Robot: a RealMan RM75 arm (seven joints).
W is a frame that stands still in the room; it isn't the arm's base.
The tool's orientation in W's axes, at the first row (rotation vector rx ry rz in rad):
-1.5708 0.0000 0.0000
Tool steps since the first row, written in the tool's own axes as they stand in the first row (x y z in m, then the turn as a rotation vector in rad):
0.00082 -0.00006 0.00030 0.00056 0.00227 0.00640
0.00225 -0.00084 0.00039 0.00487 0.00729 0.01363
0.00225 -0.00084 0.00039 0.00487 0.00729 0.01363
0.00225 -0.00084 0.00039 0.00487 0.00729 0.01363
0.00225 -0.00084 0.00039 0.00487 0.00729 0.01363
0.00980 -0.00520 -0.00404 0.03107 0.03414 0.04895
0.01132 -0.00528 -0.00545 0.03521 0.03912 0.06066
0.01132 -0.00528 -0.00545 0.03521 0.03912 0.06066
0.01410 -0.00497 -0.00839 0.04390 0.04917 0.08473
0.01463 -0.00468 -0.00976 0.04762 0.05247 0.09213
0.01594 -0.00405 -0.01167 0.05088 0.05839 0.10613
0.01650 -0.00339 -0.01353 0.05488 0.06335 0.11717
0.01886 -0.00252 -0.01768 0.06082 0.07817 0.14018
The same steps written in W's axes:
0.00082 0.00030 0.00006 0.00056 0.00640 -0.00227
0.00225 0.00039 0.00084 0.00487 0.01363 -0.00729
0.00225 0.00039 0.00084 0.00487 0.01363 -0.00729
0.00225 0.00039 0.00084 0.00487 0.01363 -0.00729
0.00225 0.00039 0.00084 0.00487 0.01363 -0.00729
0.00980 -0.00404 0.00520 0.03107 0.04895 -0.03414
0.01132 -0.00545 0.00528 0.03521 0.06066 -0.03912
0.01132 -0.00545 0.00528 0.03521 0.06066 -0.03912
0.01410 -0.00839 0.00497 0.04390 0.08473 -0.04917
0.01463 -0.00976 0.00468 0.04762 0.09213 -0.05247
0.01594 -0.01167 0.00405 0.05088 0.10613 -0.05839
0.01650 -0.01353 0.00339 0.05488 0.11717 -0.06335
0.01886 -0.01768 0.00252 0.06082 0.14018 -0.07817

